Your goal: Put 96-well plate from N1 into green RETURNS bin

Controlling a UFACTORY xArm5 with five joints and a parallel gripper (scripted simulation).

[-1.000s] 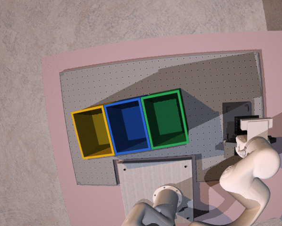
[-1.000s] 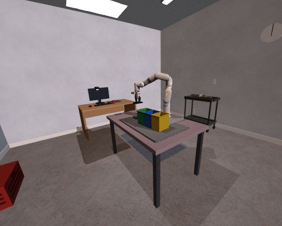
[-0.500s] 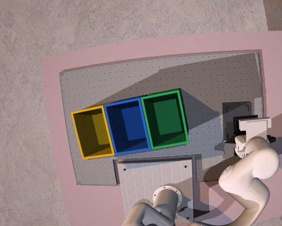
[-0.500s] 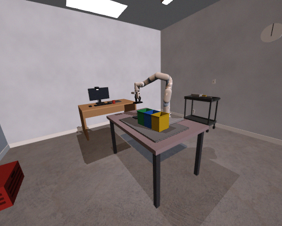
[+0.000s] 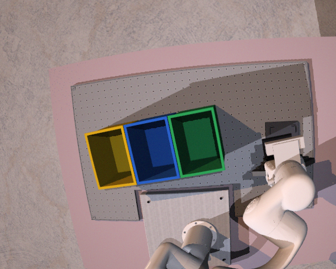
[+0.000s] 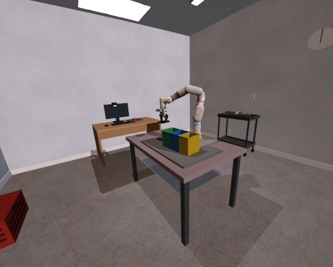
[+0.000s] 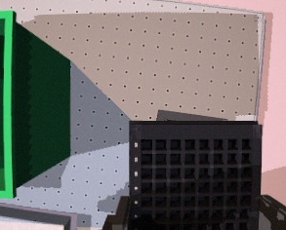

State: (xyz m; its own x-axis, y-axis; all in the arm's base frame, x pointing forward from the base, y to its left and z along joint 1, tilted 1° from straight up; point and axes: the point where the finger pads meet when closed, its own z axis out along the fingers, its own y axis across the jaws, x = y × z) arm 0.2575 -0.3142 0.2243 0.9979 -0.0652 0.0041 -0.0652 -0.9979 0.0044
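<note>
Right now my hand is 90 mm short of the green bin, 220 mm to the right of it and 160 mm above it. The rest, counted from my hand: blue bin: 100 mm ahead, 350 mm to the left, 160 mm below; then black 96-well plate: 10 mm below; then plate nest: 20 mm behind, 40 mm to the right, 240 mm below.
</note>
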